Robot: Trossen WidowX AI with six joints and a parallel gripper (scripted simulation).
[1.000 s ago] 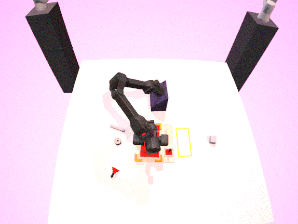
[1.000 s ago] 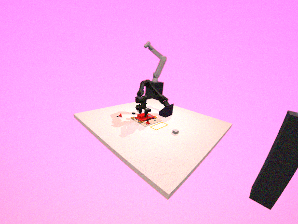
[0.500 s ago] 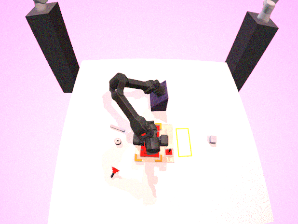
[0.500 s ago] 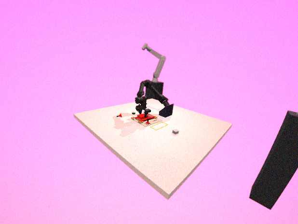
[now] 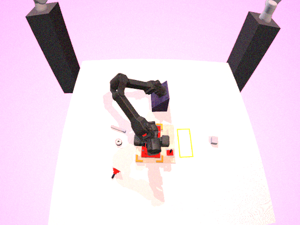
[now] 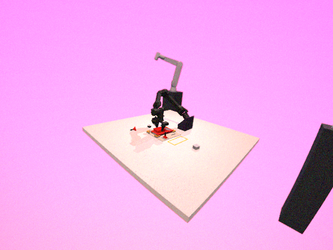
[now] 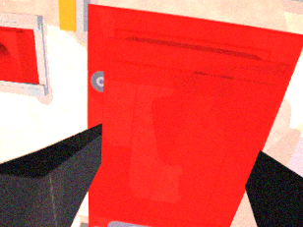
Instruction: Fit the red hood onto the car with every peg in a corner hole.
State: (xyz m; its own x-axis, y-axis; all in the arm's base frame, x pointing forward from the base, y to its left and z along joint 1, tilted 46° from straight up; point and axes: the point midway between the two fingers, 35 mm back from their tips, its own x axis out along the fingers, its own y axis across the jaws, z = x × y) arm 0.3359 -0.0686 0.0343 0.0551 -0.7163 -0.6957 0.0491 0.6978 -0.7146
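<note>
Now: gripper tip 10 mm below the red hood. Also, from my gripper tip: grey ring 40 mm behind, 190 mm to the right, 30 mm below; then pale rod 130 mm behind, 200 mm to the right, 30 mm below.
</note>
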